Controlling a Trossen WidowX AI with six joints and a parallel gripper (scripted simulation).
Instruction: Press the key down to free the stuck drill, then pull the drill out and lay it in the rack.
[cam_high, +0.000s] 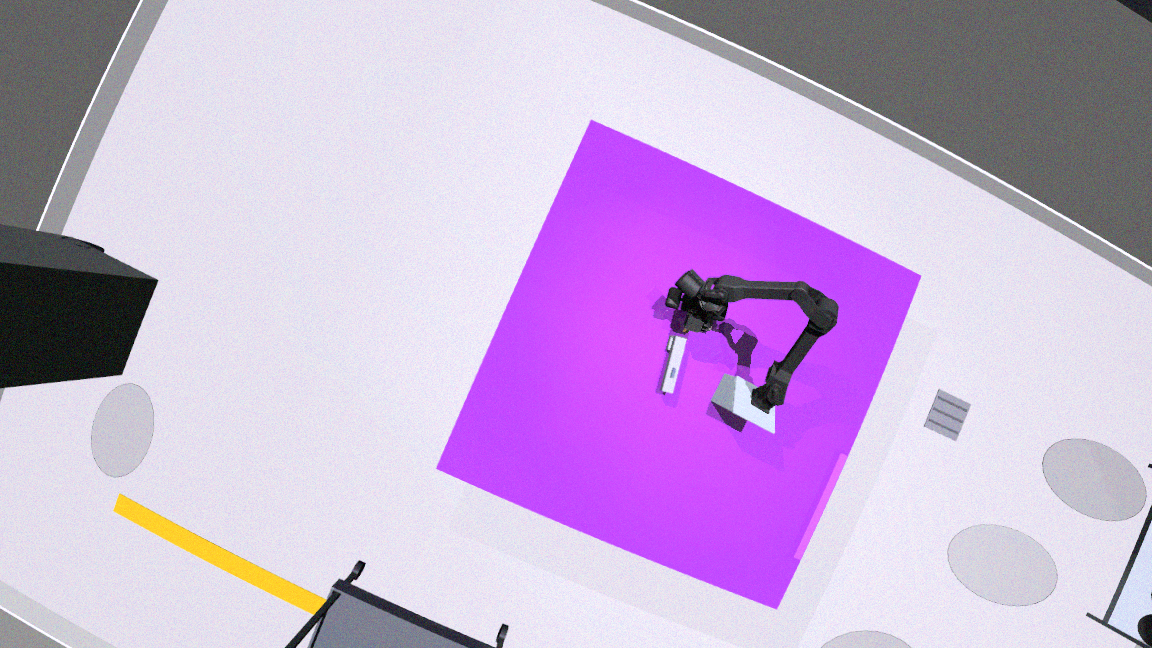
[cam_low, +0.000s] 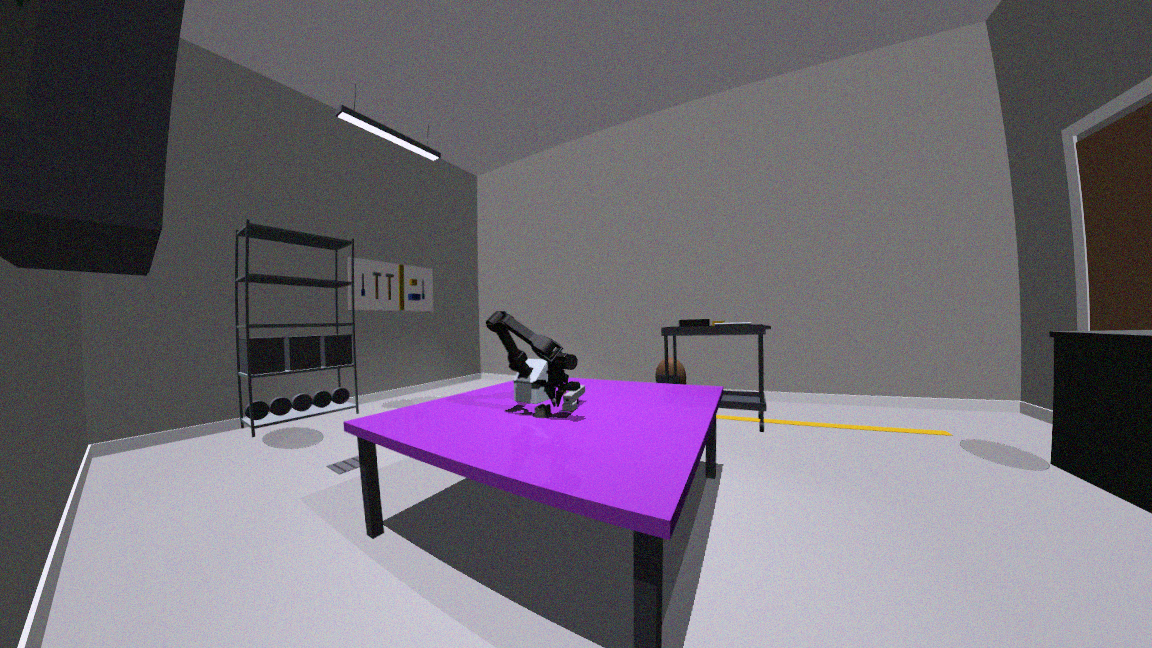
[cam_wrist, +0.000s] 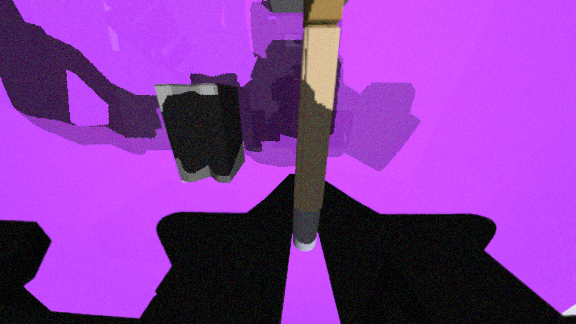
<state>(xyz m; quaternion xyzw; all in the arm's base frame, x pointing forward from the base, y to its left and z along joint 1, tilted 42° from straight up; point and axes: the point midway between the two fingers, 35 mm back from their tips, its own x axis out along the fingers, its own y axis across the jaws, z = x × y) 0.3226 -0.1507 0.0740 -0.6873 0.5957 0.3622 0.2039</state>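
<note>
Right now the slim drill is 10 mm behind my gripper tip, 40 mm to the left of it and 40 mm above it. The rest, counted from my gripper tip: rack: 80 mm behind, 10 mm to the left, 30 mm below; then dark key: 50 mm behind, 220 mm to the left; then pale grey block: 50 mm behind, 190 mm to the left.
</note>
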